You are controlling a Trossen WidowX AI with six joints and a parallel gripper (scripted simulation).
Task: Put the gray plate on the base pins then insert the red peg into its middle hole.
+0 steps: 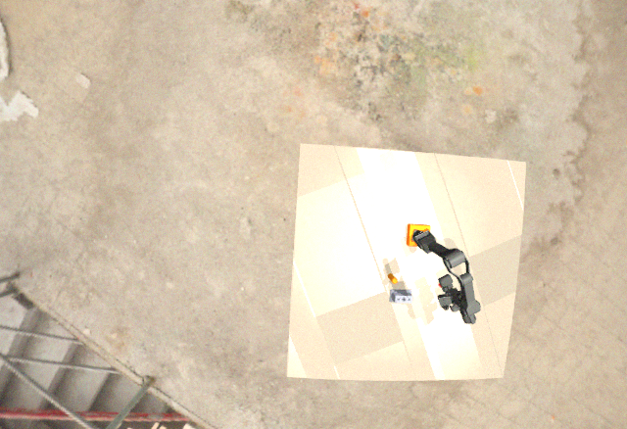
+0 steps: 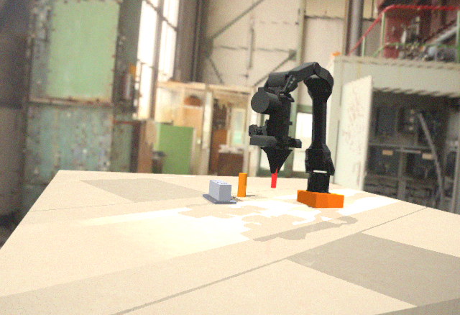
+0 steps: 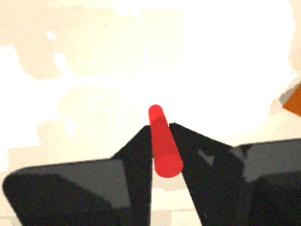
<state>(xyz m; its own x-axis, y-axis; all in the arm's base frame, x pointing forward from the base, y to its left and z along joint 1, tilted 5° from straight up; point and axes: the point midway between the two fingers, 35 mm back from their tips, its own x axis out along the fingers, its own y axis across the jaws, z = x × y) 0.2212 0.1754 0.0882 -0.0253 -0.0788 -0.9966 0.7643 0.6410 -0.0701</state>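
Right now my gripper tip is 160 mm to the left of the gray plate, 120 mm short of it and 70 mm above it. The rest, counted from my gripper tip: orange cylinder 240 mm to the right, 70 mm below, 30 mm ahead; red peg right at my gripper tip.
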